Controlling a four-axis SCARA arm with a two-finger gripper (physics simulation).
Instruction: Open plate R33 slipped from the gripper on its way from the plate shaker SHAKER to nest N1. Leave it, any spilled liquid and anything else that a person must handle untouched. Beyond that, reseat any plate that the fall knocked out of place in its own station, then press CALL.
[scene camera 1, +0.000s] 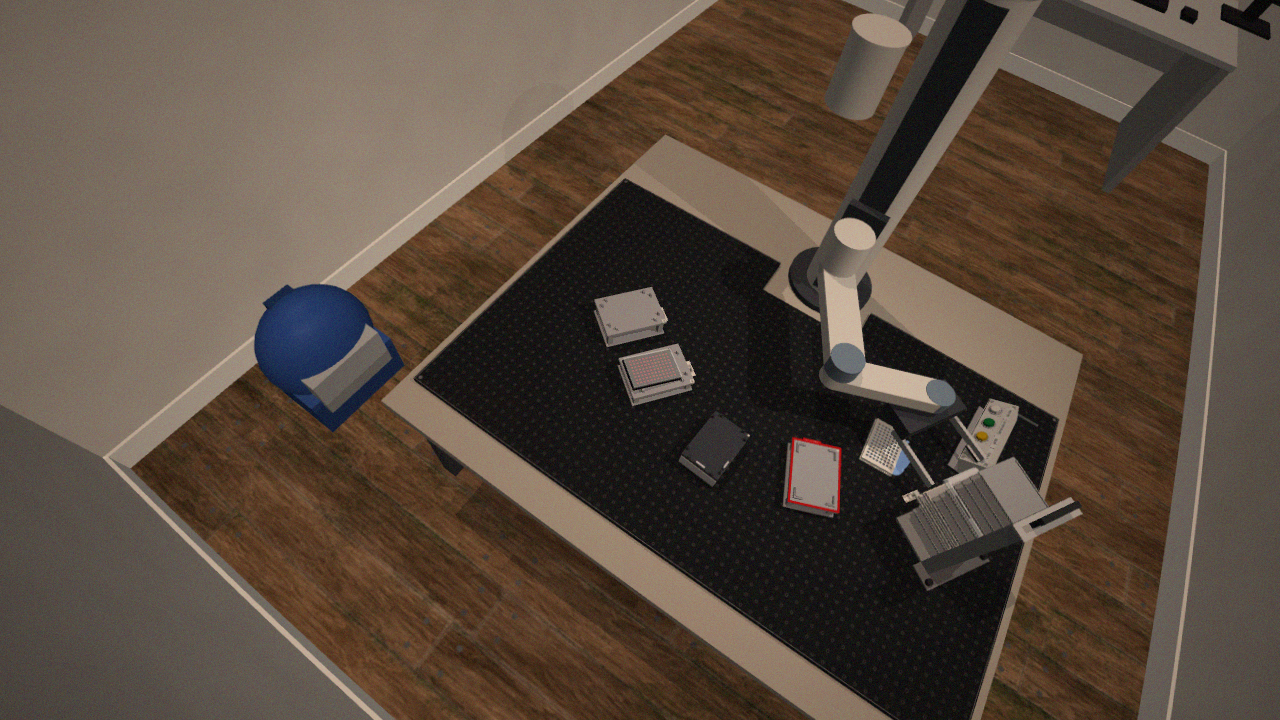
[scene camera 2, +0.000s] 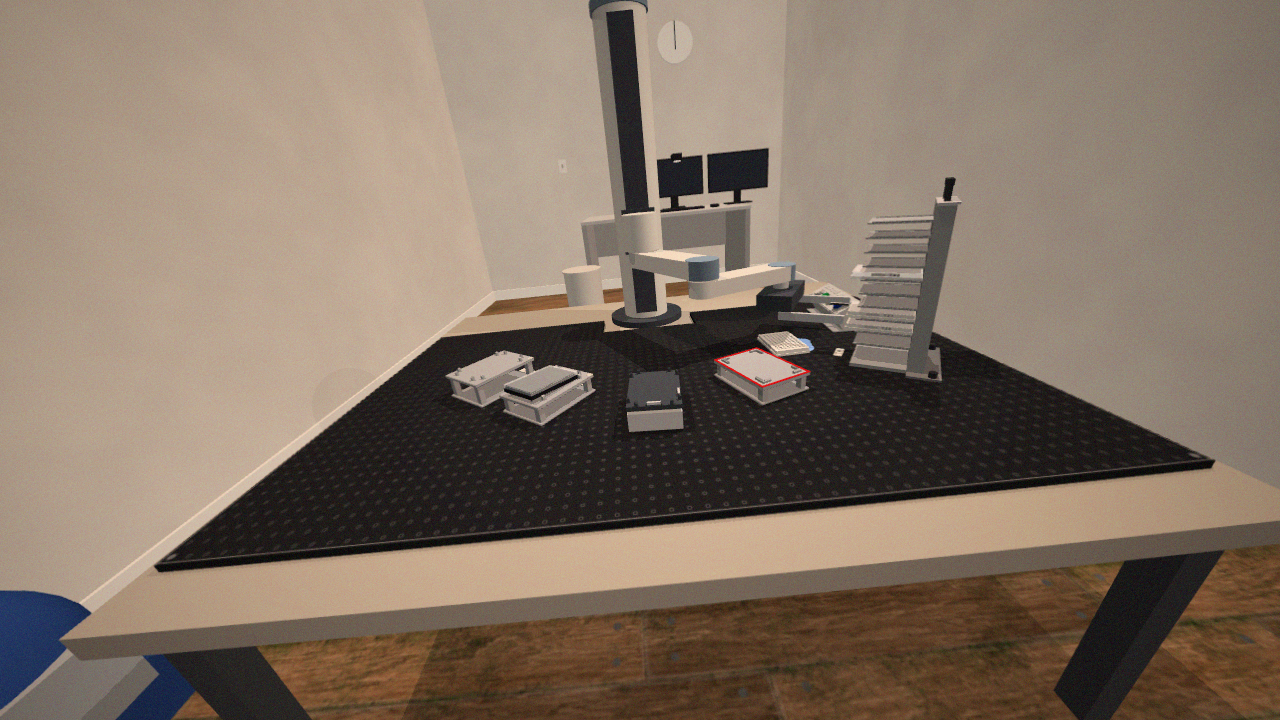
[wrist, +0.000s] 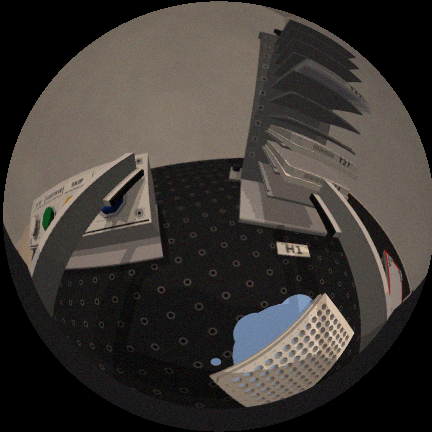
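Where they show: gripper, fingertip midpoint: (scene camera 1: 957, 472) (scene camera 2: 847, 309) (wrist: 230, 168); arm's base, link origin: (scene camera 2: 646, 316).
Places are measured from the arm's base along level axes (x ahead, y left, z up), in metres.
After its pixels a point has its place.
Observation:
My gripper (scene camera 1: 956, 472) @(y 0.493, x 0.421, z 0.095 m) (scene camera 2: 848, 311) @(y 0.493, x 0.421, z 0.095 m) (wrist: 230, 168) @(y 0.493, x 0.421, z 0.095 m) is open and empty, between the button panel (scene camera 1: 1006, 416) @(y 0.559, x 0.191, z 0.089 m) (scene camera 2: 832, 293) @(y 0.548, x 0.235, z 0.086 m) (wrist: 115, 250) @(y 0.517, x 0.308, z 0.016 m) and the plate hotel. One fingertip covers part of the blue button (wrist: 112, 207) @(y 0.507, x 0.332, z 0.075 m); contact cannot be told. The fallen open plate R33 (scene camera 1: 882, 447) @(y 0.332, x 0.426, z 0.026 m) (scene camera 2: 783, 342) @(y 0.333, x 0.429, z 0.026 m) (wrist: 295, 355) @(y 0.352, x 0.413, z 0.027 m) lies on the mat beside blue liquid (scene camera 1: 902, 463) @(y 0.394, x 0.428, z 0.014 m) (scene camera 2: 806, 344) (wrist: 257, 332) @(y 0.392, x 0.404, z 0.014 m). A plate with reddish wells (scene camera 1: 653, 370) @(y -0.241, x 0.614, z 0.076 m) (scene camera 2: 541, 382) @(y -0.241, x 0.634, z 0.077 m) is on a left station; its seating is unclear. Plates T42 (wrist: 320, 75) and T27 (wrist: 322, 149) @(y 0.463, x 0.491, z 0.128 m) are in the hotel.
The hotel (scene camera 2: 930, 286) @(y 0.528, x 0.641, z 0.199 m) (wrist: 255, 110) @(y 0.596, x 0.522, z 0.148 m) stands right of the fallen plate, with the H1 label (scene camera 1: 910, 496) @(y 0.442, x 0.497, z 0.014 m) (scene camera 2: 838, 351) @(y 0.444, x 0.492, z 0.015 m) (wrist: 293, 249) @(y 0.443, x 0.494, z 0.015 m) before it. A red-edged station (scene camera 1: 814, 474) @(y 0.214, x 0.607, z 0.052 m) (scene camera 2: 762, 367) @(y 0.218, x 0.617, z 0.053 m), a dark-topped station (scene camera 1: 716, 443) @(y -0.015, x 0.685, z 0.068 m) (scene camera 2: 654, 389) @(y -0.014, x 0.696, z 0.068 m) and a pale pinned station (scene camera 1: 631, 310) @(y -0.389, x 0.494, z 0.069 m) (scene camera 2: 492, 367) @(y -0.384, x 0.505, z 0.069 m) stand further left.

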